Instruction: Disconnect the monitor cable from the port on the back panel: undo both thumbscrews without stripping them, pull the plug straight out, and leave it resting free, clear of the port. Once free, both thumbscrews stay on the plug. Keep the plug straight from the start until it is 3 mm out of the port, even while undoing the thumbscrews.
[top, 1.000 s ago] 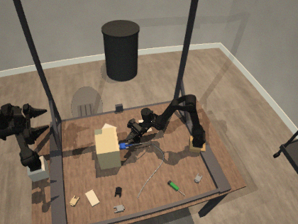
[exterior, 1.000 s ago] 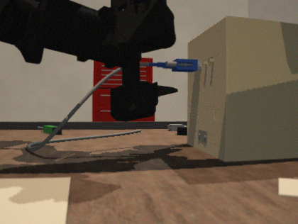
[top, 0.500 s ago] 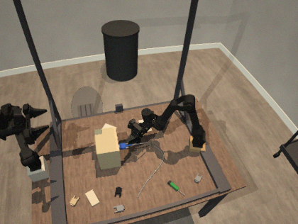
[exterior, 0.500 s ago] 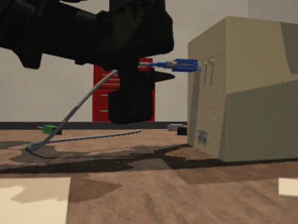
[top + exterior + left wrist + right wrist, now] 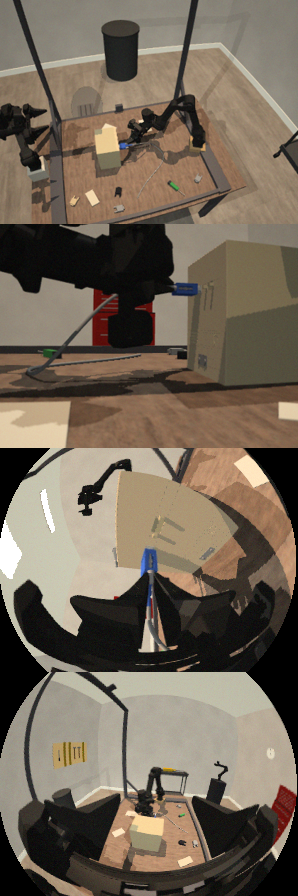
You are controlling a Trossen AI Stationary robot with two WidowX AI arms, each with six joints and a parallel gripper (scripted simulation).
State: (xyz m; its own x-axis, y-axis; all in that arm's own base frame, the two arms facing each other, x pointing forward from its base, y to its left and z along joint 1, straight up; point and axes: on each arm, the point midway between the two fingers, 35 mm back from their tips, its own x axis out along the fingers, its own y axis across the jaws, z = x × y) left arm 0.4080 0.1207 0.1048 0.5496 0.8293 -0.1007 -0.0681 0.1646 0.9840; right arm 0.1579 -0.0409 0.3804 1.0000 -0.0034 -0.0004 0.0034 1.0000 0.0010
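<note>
Right now my left hand is 3 cm short of the blue plug and 4 cm to the left of it. Round my left hand: back panel 1 cm ahead, 8 cm to the right, 4 cm below; then beige box 1 cm ahead, 13 cm to the right, 4 cm below.
</note>
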